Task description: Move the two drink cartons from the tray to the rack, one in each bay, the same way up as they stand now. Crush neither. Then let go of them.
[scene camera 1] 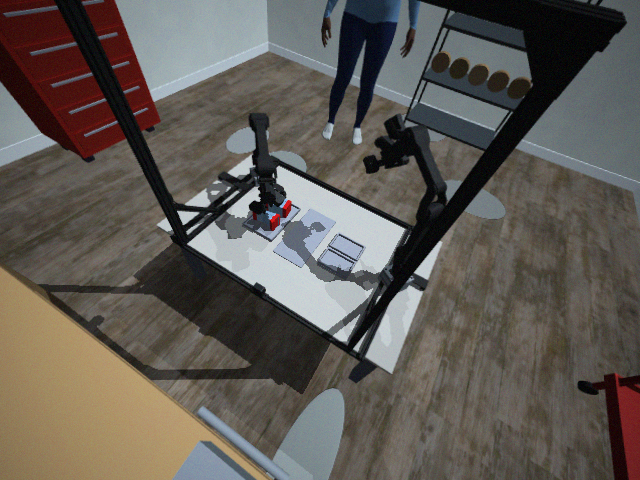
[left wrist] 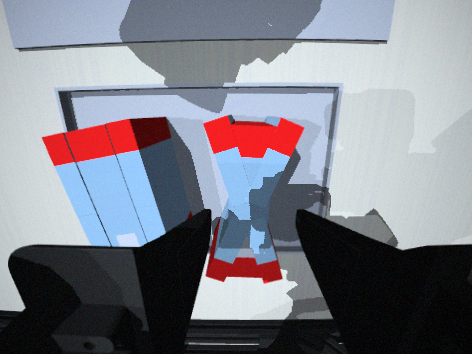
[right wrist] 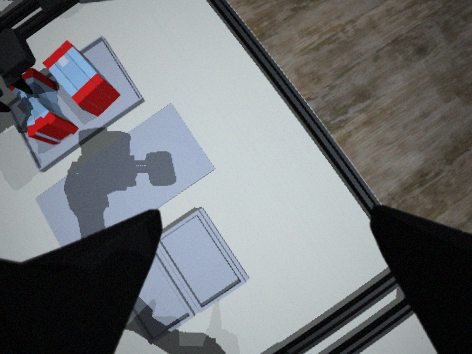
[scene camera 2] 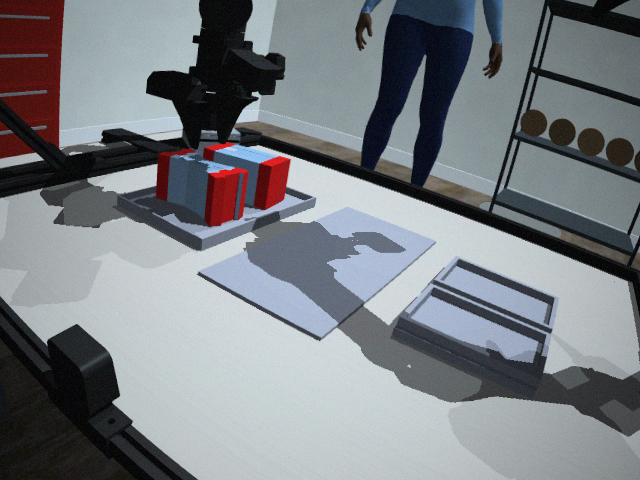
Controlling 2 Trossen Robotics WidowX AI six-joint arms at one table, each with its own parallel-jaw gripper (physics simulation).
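Places are measured from the left arm's base along level axes (x ahead, y left, z up), in centimetres.
Pixels of known places: left gripper, between the fingertips: (scene camera 1: pixel 267 210) (left wrist: pixel 253 216) (right wrist: pixel 20 100) (scene camera 2: pixel 208 146); right gripper, between the fingertips: (right wrist: pixel 265 218) (scene camera 2: pixel 575 6); left arm's base, origin of its link: (scene camera 2: pixel 211 126).
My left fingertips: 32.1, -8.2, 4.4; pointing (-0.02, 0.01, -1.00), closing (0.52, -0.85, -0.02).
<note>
For each thing: its top centre in the pictures, then the offset to it from my left fingertips, as dx, dy, dz. Level surfaces: height alone.
- pinch-waisted blue carton with red ends, centre of its top: (left wrist: pixel 248 212) (scene camera 2: pixel 202 161) (right wrist: pixel 30 101) (scene camera 1: pixel 266 212) -1.0, -0.4, -2.5
- tray, centre of its top: (left wrist: pixel 200 180) (scene camera 2: pixel 221 195) (right wrist: pixel 69 101) (scene camera 1: pixel 272 215) -3.0, +3.6, -8.3
- straight-sided blue carton with red ends, centre of its top: (left wrist: pixel 115 210) (scene camera 2: pixel 247 153) (right wrist: pixel 72 71) -6.1, +7.8, -2.6
- two-bay rack, centre of its top: (scene camera 2: pixel 491 306) (right wrist: pixel 174 277) (scene camera 1: pixel 342 253) +31.7, +25.5, -7.9
- thin flat pale mat, height of its surface: dz -9.6
The pinch-waisted blue carton with red ends (scene camera 2: pixel 187 183) (left wrist: pixel 237 170) (right wrist: pixel 52 127) sits in the tray (scene camera 1: pixel 256 233) (scene camera 2: pixel 201 242) (left wrist: pixel 125 87) (right wrist: pixel 117 70). The straight-sided blue carton with red ends (scene camera 2: pixel 242 153) (left wrist: pixel 105 187) (right wrist: pixel 77 72) sits beside it, apart. My left gripper (scene camera 1: pixel 272 205) (scene camera 2: pixel 208 140) (left wrist: pixel 253 216) is part open and empty, fingertips just above the pinch-waisted carton, one to each side in the left wrist view. The two-bay rack (scene camera 1: pixel 341 252) (scene camera 2: pixel 434 345) (right wrist: pixel 177 277) is empty. My right gripper (scene camera 1: pixel 381 147) (right wrist: pixel 265 218) is wide open and empty, high above the table. Fingers partly hide the cartons in scene camera 1.
A thin flat pale mat (scene camera 1: pixel 315 227) (scene camera 2: pixel 361 222) (left wrist: pixel 60 25) (right wrist: pixel 180 135) lies between tray and rack. A black frame with posts surrounds the table. A black block (scene camera 2: pixel 82 369) stands on the front rail. A person (scene camera 1: pixel 361 67) (scene camera 2: pixel 423 77) stands behind the table.
</note>
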